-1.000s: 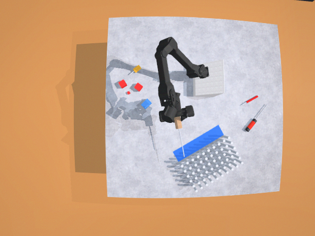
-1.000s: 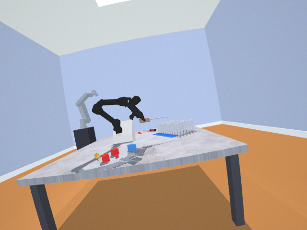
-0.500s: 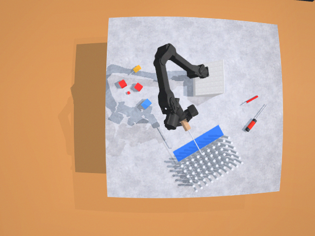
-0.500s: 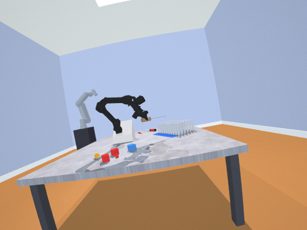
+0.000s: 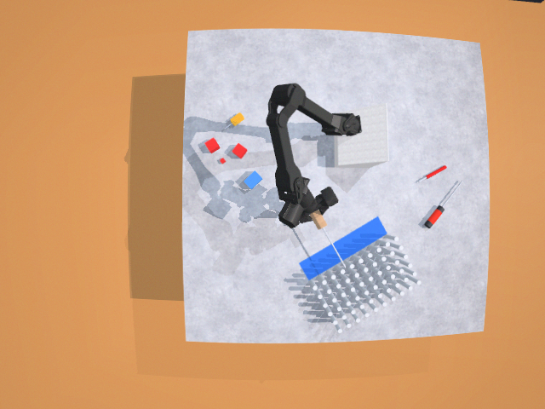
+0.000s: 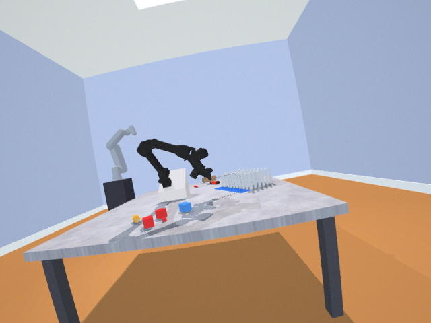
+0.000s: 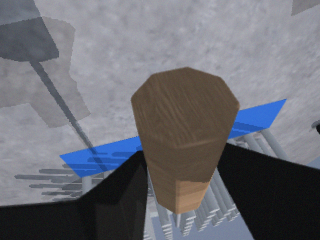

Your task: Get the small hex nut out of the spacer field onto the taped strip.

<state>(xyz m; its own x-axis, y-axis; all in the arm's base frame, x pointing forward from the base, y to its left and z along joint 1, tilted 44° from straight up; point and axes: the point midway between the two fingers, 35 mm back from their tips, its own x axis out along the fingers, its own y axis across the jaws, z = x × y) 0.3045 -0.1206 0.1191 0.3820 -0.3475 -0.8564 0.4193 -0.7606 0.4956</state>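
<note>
Right now the blue taped strip is 14 cm ahead of my gripper tip, 12 cm to the left of it and 11 cm below it. The rest, counted from my gripper tip: hex nut: 31 cm ahead, 16 cm to the left, 11 cm below; then blue cube: 15 cm behind, 22 cm to the right, 9 cm below; then hook tool: 9 cm ahead, 4 cm to the left.
</note>
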